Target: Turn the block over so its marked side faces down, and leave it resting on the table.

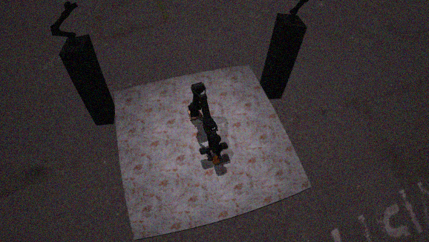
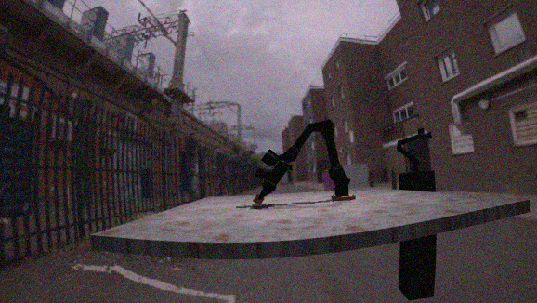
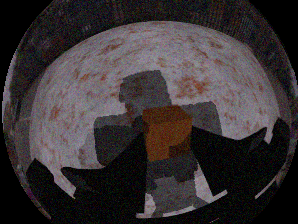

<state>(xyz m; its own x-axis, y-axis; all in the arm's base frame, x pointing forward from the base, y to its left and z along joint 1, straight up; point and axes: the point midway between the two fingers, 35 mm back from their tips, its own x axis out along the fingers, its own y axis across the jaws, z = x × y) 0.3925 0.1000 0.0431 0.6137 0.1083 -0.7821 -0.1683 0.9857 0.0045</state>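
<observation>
My gripper tip is now 1 cm past the orange block and 1 cm above it.
</observation>
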